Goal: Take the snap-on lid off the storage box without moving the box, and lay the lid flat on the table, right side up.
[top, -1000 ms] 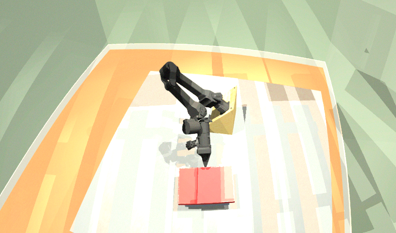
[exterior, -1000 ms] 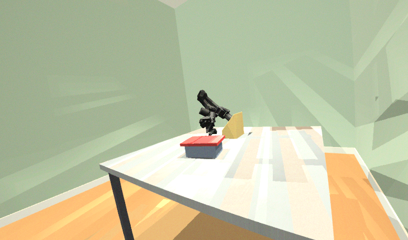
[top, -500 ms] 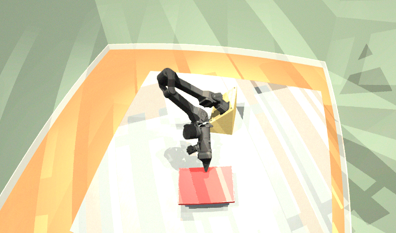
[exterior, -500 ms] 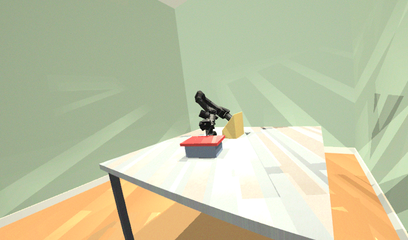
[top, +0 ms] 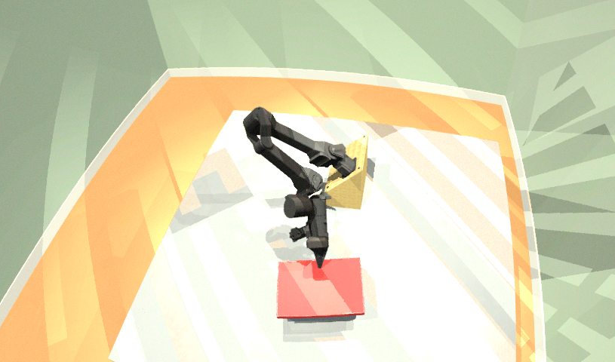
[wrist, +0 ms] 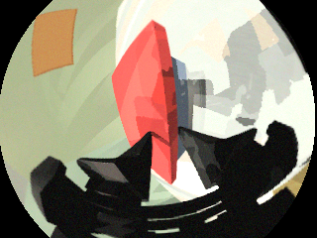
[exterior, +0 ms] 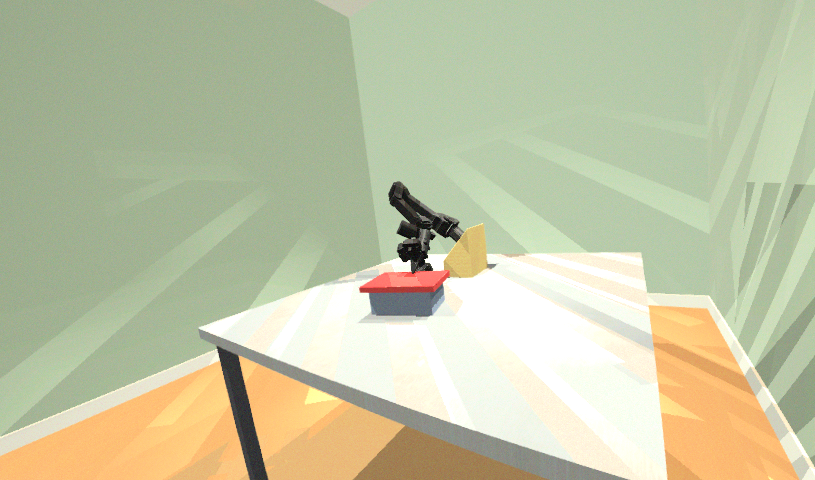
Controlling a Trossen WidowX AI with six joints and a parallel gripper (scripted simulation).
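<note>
My gripper tip is 8 cm short of the red lid, 1 cm to the right of it and 1 cm below it. Also, from my gripper tip: storage box: 8 cm ahead, 1 cm to the left, 4 cm below.
</note>
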